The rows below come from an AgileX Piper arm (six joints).
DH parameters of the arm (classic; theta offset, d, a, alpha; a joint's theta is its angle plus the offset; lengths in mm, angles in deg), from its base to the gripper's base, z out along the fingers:
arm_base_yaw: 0 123 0 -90
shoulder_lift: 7.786 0 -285 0
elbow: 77.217 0 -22 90
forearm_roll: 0 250.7 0 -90
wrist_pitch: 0 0 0 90
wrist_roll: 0 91 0 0
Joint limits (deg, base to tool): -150..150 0..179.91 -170..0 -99.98..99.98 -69.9..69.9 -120..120
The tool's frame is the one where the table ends.
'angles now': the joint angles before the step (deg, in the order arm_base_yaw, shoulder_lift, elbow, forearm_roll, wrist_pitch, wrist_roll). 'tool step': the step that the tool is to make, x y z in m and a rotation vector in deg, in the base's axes. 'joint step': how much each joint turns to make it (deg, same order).
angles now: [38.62, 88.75, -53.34, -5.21, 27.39, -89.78]
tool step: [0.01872, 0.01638, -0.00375, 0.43, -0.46, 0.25]
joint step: [0.17, 4.93, -4.82, 0.05, -0.75, -0.06]
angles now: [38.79, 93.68, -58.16, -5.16, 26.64, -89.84]
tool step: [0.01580, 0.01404, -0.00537, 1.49, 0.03, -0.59]
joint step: [0.00, 4.24, -3.95, 1.32, -1.20, 0.00]
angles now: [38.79, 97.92, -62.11, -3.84, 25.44, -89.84]
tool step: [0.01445, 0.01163, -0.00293, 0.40, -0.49, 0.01]
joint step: [0.00, 3.55, -4.01, 0.00, -0.18, 0.00]
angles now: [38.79, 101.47, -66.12, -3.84, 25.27, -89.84]
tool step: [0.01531, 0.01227, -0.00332, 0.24, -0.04, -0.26]
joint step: [0.00, 3.84, -4.70, 0.06, 0.69, 0.23]
